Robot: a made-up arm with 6 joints. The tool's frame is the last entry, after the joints.
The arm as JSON. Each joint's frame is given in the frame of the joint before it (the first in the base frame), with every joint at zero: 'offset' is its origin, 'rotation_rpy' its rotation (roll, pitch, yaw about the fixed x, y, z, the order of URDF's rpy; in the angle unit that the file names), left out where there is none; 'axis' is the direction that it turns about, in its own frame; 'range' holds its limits. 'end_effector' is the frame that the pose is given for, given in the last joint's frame.
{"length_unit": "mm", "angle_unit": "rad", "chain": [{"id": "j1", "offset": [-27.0, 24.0, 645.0], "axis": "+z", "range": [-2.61, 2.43]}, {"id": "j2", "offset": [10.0, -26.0, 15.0], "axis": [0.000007, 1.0, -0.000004], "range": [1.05, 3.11]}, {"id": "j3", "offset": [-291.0, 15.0, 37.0], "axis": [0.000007, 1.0, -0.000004], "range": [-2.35, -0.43]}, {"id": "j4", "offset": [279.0, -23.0, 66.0], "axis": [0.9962, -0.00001, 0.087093], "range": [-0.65, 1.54]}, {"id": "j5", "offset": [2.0, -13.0, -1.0], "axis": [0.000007, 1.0, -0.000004], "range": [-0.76, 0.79]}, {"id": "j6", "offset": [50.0, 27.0, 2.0], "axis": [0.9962, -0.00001, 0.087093], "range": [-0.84, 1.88]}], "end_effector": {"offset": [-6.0, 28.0, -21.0], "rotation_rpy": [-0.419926, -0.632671, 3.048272]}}
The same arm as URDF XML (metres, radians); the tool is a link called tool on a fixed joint. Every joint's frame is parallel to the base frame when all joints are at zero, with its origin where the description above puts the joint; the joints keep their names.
<robot name="arm">
<joint name="tool_joint" type="fixed"><parent link="link6"/><child link="tool"/><origin xyz="-0.006 0.028 -0.021" rpy="-0.4199 -0.6327 3.0483"/></joint>
<joint name="j6" type="revolute"><parent link="link5"/><child link="link6"/><origin xyz="0.05 0.027 0.002"/><axis xyz="0.9962 0 0.0871"/><limit lower="-0.84" upper="1.88"/></joint>
<joint name="j5" type="revolute"><parent link="link4"/><child link="link5"/><origin xyz="0.002 -0.013 -0.001"/><axis xyz="0 1 0"/><limit lower="-0.76" upper="0.79"/></joint>
<joint name="j4" type="revolute"><parent link="link3"/><child link="link4"/><origin xyz="0.279 -0.023 0.066"/><axis xyz="0.9962 0 0.0871"/><limit lower="-0.65" upper="1.54"/></joint>
<joint name="j3" type="revolute"><parent link="link2"/><child link="link3"/><origin xyz="-0.291 0.015 0.037"/><axis xyz="0 1 0"/><limit lower="-2.35" upper="-0.43"/></joint>
<joint name="j2" type="revolute"><parent link="link1"/><child link="link2"/><origin xyz="0.01 -0.026 0.015"/><axis xyz="0 1 0"/><limit lower="1.05" upper="3.11"/></joint>
<joint name="j1" type="revolute"><parent link="base"/><child link="link1"/><origin xyz="-0.027 0.024 0.645"/><axis xyz="0 0 1"/><limit lower="-2.61" upper="2.43"/></joint>
<link name="base"/>
<link name="link1"/>
<link name="link2"/>
<link name="link3"/>
<link name="link4"/>
<link name="link5"/>
<link name="link6"/>
<link name="tool"/>
</robot>

